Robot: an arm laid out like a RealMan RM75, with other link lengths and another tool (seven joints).
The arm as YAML. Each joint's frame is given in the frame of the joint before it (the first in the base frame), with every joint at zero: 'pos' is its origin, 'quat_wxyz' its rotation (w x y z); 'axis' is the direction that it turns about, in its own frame. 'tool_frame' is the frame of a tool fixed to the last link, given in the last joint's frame.
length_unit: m
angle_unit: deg
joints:
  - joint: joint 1
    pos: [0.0, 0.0, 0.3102]
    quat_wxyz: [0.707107, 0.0, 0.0, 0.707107]
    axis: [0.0, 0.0, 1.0]
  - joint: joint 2
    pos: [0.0, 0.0, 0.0]
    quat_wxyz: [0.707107, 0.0, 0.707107, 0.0]
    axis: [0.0, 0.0, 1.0]
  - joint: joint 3
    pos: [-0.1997, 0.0, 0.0]
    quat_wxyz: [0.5, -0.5, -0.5, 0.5]
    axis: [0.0, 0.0, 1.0]
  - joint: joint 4
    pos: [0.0, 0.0, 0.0]
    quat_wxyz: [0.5, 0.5, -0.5, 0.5]
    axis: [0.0, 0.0, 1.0]
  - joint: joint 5
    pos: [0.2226, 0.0, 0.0]
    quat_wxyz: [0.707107, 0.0, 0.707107, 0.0]
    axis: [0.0, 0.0, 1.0]
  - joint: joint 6
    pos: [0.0, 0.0, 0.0]
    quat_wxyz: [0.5, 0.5, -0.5, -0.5]
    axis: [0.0, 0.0, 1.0]
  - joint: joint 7
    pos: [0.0, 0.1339, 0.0]
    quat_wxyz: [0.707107, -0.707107, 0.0, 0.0]
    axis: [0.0, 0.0, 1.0]
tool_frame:
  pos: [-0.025, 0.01, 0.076]
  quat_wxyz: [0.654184, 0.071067, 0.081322, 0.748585]
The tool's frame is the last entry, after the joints.
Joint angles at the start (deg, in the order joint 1, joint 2, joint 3, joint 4, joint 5, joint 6, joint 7): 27.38 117.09 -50.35 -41.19 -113.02 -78.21 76.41
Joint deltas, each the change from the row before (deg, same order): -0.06 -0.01 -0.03 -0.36 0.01 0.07 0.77; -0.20 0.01 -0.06 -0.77 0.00 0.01 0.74; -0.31 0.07 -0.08 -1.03 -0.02 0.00 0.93; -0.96 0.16 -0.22 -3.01 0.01 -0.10 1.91; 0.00 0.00 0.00 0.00 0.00 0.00 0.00; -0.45 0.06 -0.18 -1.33 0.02 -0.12 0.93; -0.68 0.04 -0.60 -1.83 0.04 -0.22 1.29; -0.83 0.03 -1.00 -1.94 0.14 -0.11 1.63; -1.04 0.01 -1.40 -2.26 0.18 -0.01 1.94; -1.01 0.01 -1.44 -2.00 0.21 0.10 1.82; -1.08 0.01 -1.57 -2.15 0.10 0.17 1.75
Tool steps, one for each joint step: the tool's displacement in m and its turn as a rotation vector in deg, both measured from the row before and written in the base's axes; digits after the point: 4 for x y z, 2 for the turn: -0.0002 0.0007 0.0012 0.10 0.12 -0.51; -0.0004 0.0011 0.0024 0.27 -0.03 -0.31; -0.0005 0.0011 0.0028 0.33 -0.02 -0.39; -0.0016 0.0029 0.0087 1.10 -0.31 -0.43; 0.0000 0.0000 0.0000 0.00 0.00 0.00; -0.0009 0.0007 0.0035 0.35 -0.09 -0.22; -0.0014 0.0000 0.0038 0.18 -0.25 -0.18; -0.0015 -0.0007 0.0029 -0.01 -0.24 -0.38; -0.0017 -0.0012 0.0027 -0.11 -0.36 -0.46; -0.0016 -0.0016 0.0015 -0.18 -0.29 -0.50; -0.0017 -0.0017 0.0013 -0.18 -0.50 -0.35
